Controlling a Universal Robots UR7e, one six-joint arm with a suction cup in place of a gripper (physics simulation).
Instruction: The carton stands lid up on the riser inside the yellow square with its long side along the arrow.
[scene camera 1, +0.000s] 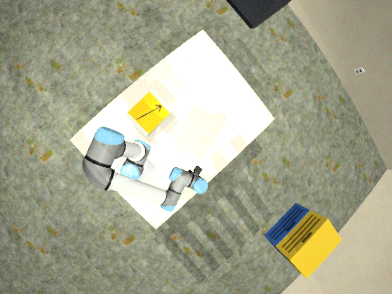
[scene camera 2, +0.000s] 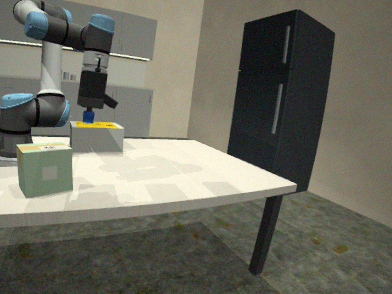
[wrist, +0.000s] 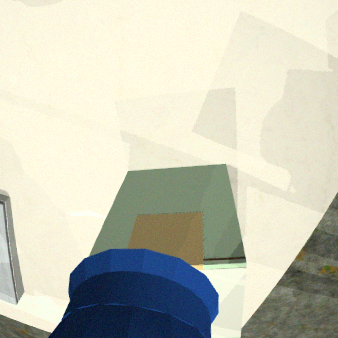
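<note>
The green carton (scene camera 2: 45, 171) (wrist: 172, 192) stands on the table, with an orange tape strip and a white label on its top in the second scene view. In the first scene view it is hidden by the arm. The riser (scene camera 2: 97, 140) is a grey box away from the carton. Its top bears the yellow square (scene camera 1: 150, 125) (scene camera 2: 95, 126) with a black arrow (scene camera 1: 149, 113). The square is bare. My blue suction cup (scene camera 2: 88, 118) (wrist: 145, 270) is off and holds nothing. It is higher than the carton, apart from it, and covers part of it in the wrist view.
The white table (scene camera 1: 225, 80) (scene camera 2: 225, 177) bears the arm's base, beside the riser. A dark fridge (scene camera 1: 257, 9) (scene camera 2: 270, 100) stands beyond the table. A blue and yellow cabinet (scene camera 1: 312, 245) stands on the floor. A grey-edged object (wrist: 9, 255) is cut off at the wrist view's left.
</note>
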